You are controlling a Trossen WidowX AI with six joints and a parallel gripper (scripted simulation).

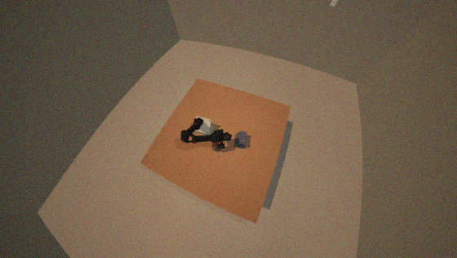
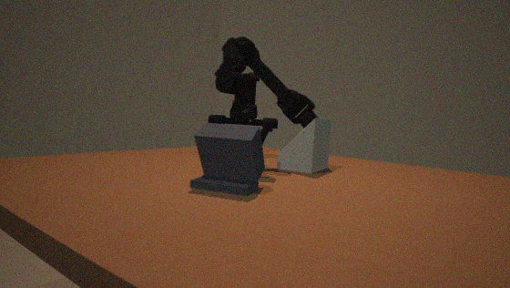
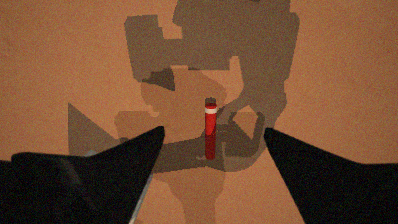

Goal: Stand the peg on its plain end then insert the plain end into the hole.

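My gripper tip is now 50 mm above the red peg, 10 mm to the left of it and 10 mm past it. From my gripper tip the other things lie so: sloped panel (160 mm ahead, 100 mm to the left, 20 mm above).
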